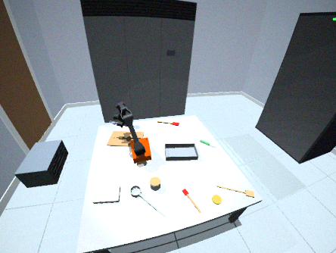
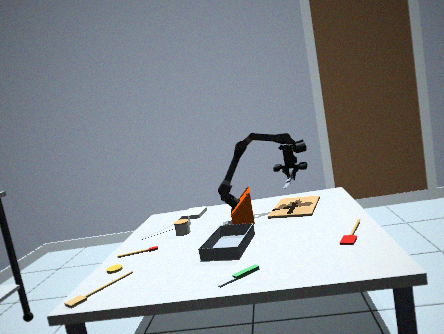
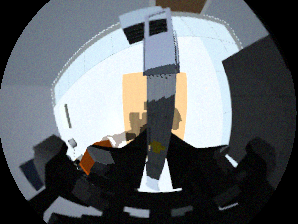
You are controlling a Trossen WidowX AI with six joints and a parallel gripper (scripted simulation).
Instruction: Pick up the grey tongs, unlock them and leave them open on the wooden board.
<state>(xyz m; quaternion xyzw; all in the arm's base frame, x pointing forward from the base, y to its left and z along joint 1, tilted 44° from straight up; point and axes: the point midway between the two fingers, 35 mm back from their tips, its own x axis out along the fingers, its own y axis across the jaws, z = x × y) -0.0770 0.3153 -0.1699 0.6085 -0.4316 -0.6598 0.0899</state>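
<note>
My gripper tip is 15 cm above the wooden board, 2 cm short of it and 1 cm to the left of it. Also, from my gripper tip: white slab: 61 cm to the right, 24 cm behind, 14 cm below; red spatula: 60 cm ahead, 15 cm below, 10 cm to the left; dark grey roasting tin: 47 cm ahead, 42 cm to the right, 13 cm below.
</note>
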